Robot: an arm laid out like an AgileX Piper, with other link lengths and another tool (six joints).
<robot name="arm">
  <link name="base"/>
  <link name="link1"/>
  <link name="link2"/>
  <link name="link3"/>
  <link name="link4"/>
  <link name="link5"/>
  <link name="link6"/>
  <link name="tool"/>
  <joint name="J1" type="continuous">
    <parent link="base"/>
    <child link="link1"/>
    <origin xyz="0 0 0.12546" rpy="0 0 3.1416"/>
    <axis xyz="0 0 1"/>
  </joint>
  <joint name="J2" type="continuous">
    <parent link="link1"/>
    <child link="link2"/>
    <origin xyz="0 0 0" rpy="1.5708 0 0"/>
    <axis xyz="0 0 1"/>
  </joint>
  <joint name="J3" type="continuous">
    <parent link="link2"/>
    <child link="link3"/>
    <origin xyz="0.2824 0.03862 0" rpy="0 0 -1.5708"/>
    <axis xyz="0 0 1"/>
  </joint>
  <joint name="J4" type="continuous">
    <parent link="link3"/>
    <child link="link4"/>
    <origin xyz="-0.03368 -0.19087 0" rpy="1.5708 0 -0.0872"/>
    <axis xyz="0 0 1"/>
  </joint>
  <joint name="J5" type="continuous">
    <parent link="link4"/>
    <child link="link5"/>
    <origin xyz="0 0 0" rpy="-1.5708 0 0"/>
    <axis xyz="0 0 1"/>
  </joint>
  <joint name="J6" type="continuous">
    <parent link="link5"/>
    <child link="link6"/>
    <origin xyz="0 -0.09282 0" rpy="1.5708 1.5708 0"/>
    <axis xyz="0 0 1"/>
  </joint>
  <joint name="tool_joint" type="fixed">
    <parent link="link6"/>
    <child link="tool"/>
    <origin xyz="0.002 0.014 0.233" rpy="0.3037 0 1.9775"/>
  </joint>
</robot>
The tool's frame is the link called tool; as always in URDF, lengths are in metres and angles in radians. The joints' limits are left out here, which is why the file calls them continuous.
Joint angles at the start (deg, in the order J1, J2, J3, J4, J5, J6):
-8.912 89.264 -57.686 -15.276 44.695 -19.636
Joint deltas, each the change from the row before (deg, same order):
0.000 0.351 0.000 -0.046 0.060 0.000
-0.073 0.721 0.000 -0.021 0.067 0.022
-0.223 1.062 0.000 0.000 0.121 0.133
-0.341 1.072 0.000 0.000 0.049 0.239
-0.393 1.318 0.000 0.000 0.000 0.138
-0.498 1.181 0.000 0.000 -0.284 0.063
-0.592 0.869 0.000 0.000 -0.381 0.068
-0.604 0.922 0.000 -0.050 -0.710 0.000
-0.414 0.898 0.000 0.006 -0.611 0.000
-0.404 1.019 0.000 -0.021 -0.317 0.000
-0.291 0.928 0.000 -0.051 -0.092 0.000
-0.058 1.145 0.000 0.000 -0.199 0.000
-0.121 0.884 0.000 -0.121 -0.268 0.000
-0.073 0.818 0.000 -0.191 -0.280 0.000
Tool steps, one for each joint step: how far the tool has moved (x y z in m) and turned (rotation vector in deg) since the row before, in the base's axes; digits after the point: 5 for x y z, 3 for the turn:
-0.00090 -0.00011 -0.00195 0.016 0.411 0.007
-0.00171 -0.00028 -0.00399 0.102 0.775 -0.100
-0.00299 -0.00084 -0.00590 0.207 1.135 -0.376
-0.00297 -0.00136 -0.00581 0.236 1.050 -0.577
-0.00340 -0.00150 -0.00700 0.255 1.267 -0.524
-0.00190 -0.00202 -0.00595 0.213 0.872 -0.494
-0.00101 -0.00257 -0.00423 0.160 0.467 -0.572
0.00062 -0.00282 -0.00419 0.108 0.220 -0.420
0.00046 -0.00166 -0.00425 0.158 0.282 -0.284
-0.00153 -0.00160 -0.00514 0.182 0.690 -0.323
-0.00242 -0.00114 -0.00480 0.157 0.825 -0.241
-0.00190 0.00034 -0.00590 0.242 0.922 -0.016
-0.00108 -0.00058 -0.00437 0.091 0.621 0.010
-0.00080 -0.00063 -0.00396 0.026 0.557 0.107

